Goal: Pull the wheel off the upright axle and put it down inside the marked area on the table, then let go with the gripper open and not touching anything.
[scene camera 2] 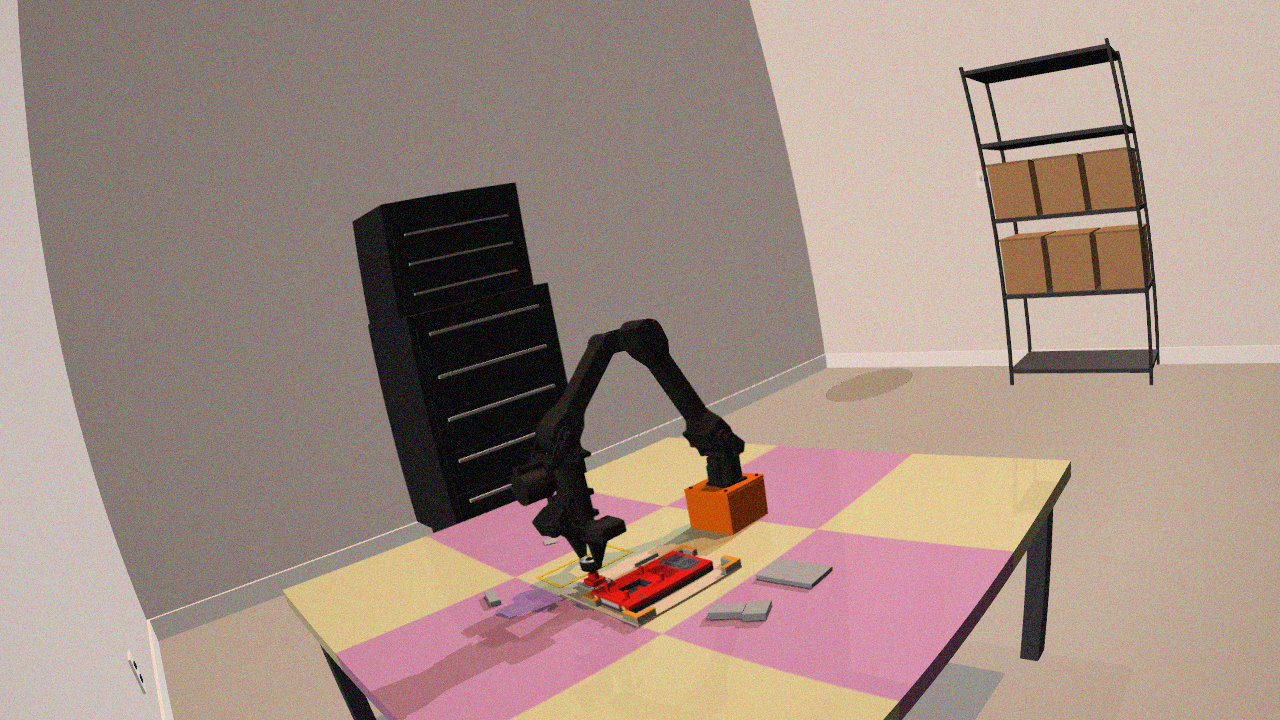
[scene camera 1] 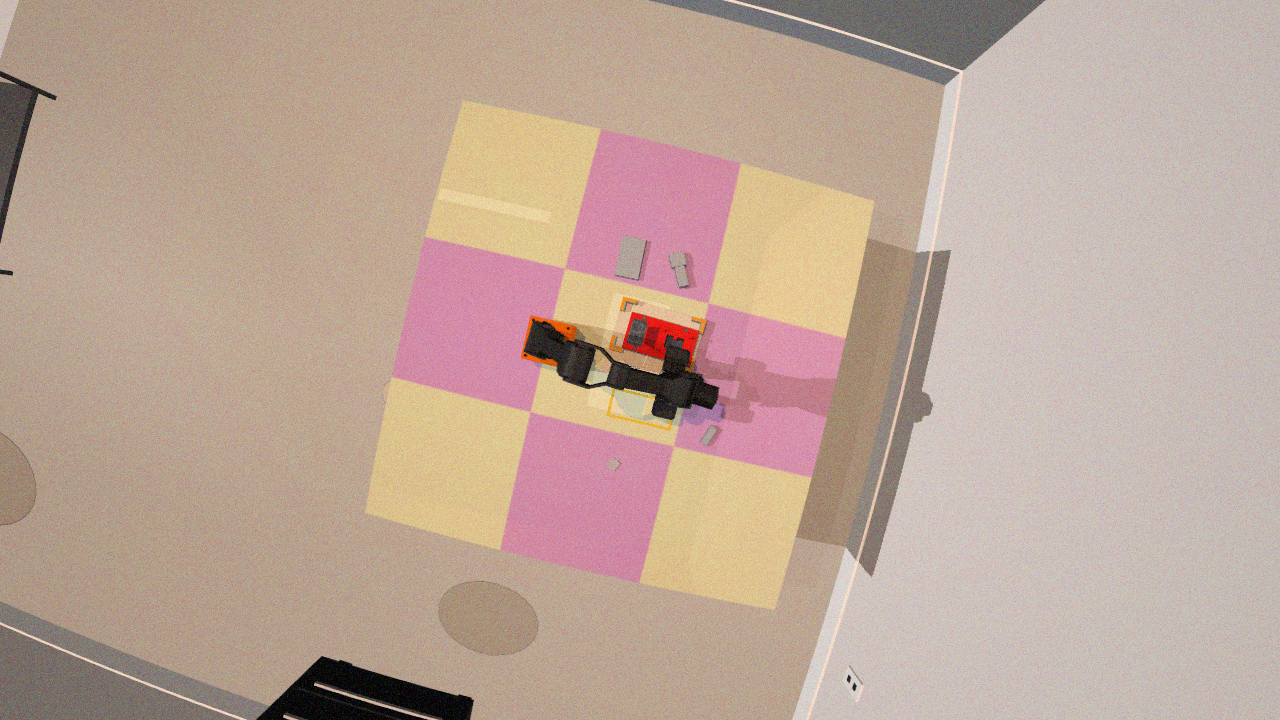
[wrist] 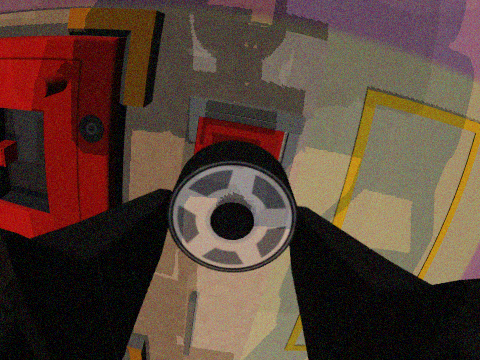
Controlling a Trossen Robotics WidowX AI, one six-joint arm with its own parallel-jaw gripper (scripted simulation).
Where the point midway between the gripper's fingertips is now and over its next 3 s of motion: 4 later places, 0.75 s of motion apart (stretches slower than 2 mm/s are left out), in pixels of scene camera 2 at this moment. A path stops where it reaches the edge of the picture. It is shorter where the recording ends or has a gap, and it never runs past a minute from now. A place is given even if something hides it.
My gripper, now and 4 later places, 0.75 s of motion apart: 591,563; 590,559; 589,555; 588,545; 576,525
